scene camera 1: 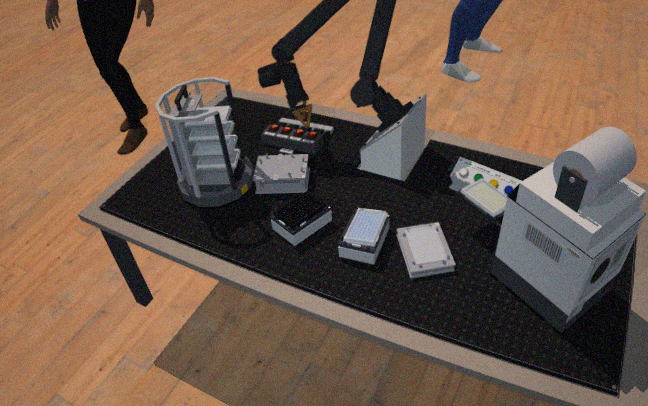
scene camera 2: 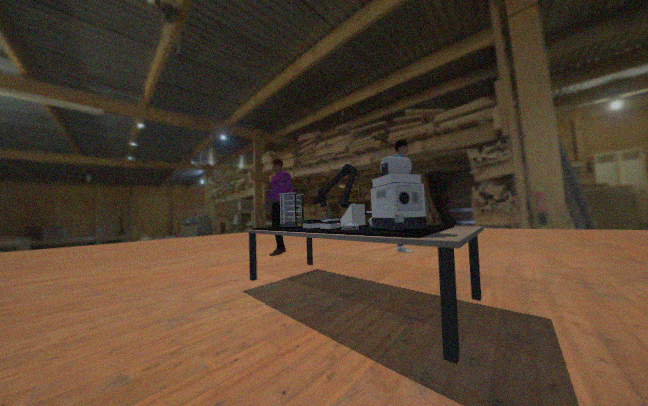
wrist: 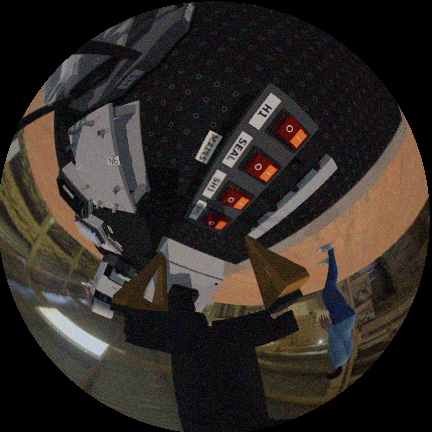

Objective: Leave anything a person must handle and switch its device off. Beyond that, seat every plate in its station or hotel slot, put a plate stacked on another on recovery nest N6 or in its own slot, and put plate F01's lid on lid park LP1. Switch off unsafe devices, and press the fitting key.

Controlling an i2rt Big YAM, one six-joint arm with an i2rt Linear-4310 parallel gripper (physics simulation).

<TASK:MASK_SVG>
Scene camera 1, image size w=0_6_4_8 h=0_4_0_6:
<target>my gripper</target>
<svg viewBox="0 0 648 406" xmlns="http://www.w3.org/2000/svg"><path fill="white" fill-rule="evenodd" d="M299 78L296 80L296 83L291 82L291 85L284 83L284 87L287 93L287 103L292 113L307 128L310 127L312 104L306 105L309 97L303 89Z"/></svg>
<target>black plate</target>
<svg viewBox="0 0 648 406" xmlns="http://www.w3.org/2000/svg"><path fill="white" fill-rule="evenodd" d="M327 205L306 191L275 211L273 215L285 223L286 226L295 230L296 226L299 227L303 222L310 220L323 211L324 207L327 208Z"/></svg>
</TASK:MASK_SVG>
